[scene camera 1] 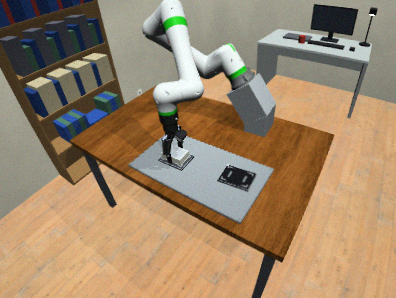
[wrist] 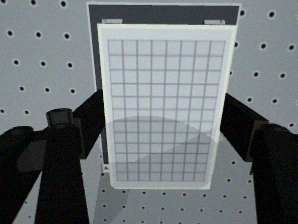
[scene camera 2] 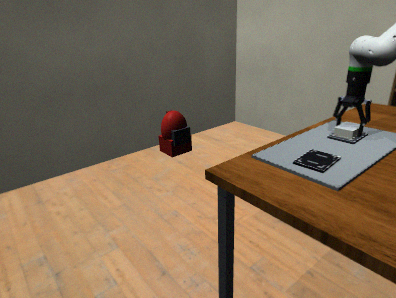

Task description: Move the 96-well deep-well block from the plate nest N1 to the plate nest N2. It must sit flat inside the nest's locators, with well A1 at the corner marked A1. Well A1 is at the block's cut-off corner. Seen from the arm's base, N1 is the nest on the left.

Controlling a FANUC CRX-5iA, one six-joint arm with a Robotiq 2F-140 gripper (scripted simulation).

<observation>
In view: the gripper (scene camera 2: 348,133) and a white 96-well deep-well block (wrist: 164,86).
The gripper also shows in the wrist view (wrist: 160,104).
</observation>
